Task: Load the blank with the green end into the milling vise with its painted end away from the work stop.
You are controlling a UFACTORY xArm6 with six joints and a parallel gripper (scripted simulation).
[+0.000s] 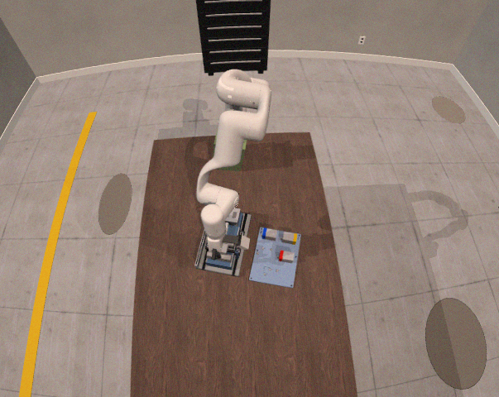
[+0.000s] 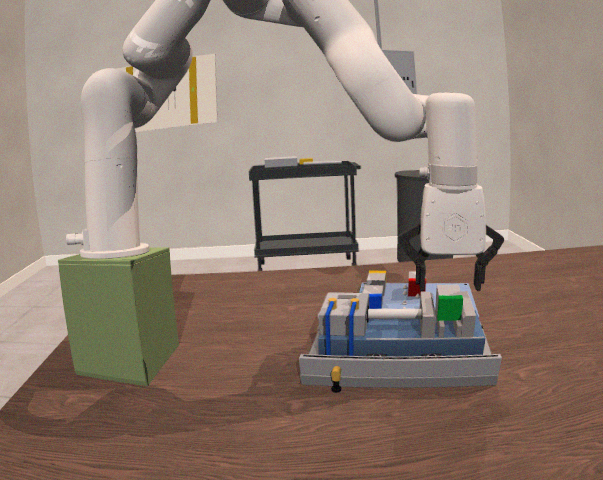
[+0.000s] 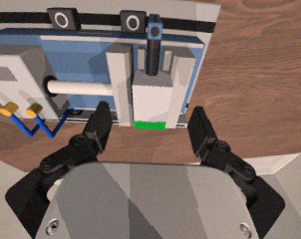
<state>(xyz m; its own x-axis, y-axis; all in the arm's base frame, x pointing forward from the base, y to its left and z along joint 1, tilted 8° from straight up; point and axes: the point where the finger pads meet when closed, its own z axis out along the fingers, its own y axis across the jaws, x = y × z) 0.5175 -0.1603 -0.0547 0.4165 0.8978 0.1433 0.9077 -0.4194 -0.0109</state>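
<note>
My hand is 3 cm above the green-ended blank. Also, from my hand: fixed jaw 3 cm ahead, 1 cm to the right, 5 cm below; moving jaw 3 cm behind, 1 cm to the left, 5 cm below; dark work stop rod 2 cm ahead, 4 cm to the left, 4 cm below.
</note>
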